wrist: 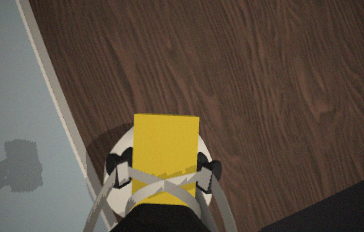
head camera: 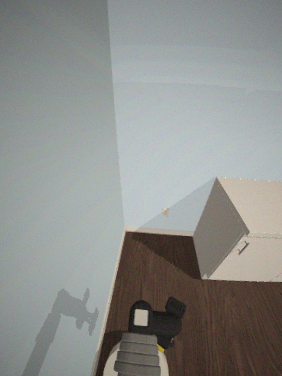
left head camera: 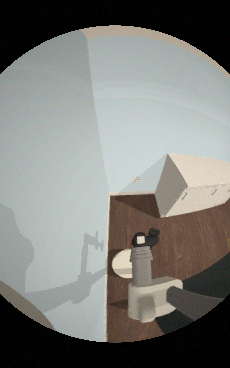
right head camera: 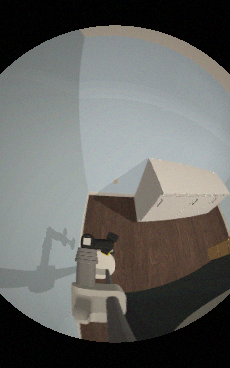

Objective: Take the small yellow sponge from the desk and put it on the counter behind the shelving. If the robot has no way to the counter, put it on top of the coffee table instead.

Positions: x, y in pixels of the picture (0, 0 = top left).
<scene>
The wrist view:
my gripper: 164, 162
small yellow sponge: 164, 145
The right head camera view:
cream counter cabinet: 167, 190
</scene>
